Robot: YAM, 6 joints.
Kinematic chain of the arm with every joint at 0, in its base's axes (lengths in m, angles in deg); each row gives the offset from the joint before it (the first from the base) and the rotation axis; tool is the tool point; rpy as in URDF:
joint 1: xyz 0 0 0.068 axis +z
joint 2: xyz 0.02 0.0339 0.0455 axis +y
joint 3: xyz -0.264 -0.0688 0 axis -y
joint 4: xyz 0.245 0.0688 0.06 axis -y
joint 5: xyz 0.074 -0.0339 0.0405 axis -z
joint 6: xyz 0.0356 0 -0.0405 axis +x
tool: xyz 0 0 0 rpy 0 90 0
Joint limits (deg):
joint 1: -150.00..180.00
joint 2: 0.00..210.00
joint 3: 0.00..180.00
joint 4: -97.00..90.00
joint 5: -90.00..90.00
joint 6: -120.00..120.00
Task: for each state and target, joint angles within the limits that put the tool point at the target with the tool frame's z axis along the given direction. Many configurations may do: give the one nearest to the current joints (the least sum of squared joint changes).
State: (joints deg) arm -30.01 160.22 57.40 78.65 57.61 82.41
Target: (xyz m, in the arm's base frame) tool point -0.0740 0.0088 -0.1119 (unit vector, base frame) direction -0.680 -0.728 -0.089
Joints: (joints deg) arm -34.88 209.88 27.86 34.19 80.38 82.41
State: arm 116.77 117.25 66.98 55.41 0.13 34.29
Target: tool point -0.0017 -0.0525 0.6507 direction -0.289 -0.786 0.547
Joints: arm 109.29 67.44 117.38 89.82 -32.16 34.29
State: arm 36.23 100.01 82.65 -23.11 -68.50 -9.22
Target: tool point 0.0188 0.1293 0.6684 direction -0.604 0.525 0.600
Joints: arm 69.98 74.54 118.11 20.91 -48.34 -9.22
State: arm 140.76 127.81 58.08 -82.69 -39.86 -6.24
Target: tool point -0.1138 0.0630 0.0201 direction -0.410 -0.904 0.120
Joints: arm 136.18 151.70 37.57 -85.85 -69.44 -6.24
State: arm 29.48 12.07 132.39 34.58 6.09 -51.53
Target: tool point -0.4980 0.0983 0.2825 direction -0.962 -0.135 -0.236
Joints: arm -12.54 0.11 115.56 79.10 19.92 -51.53
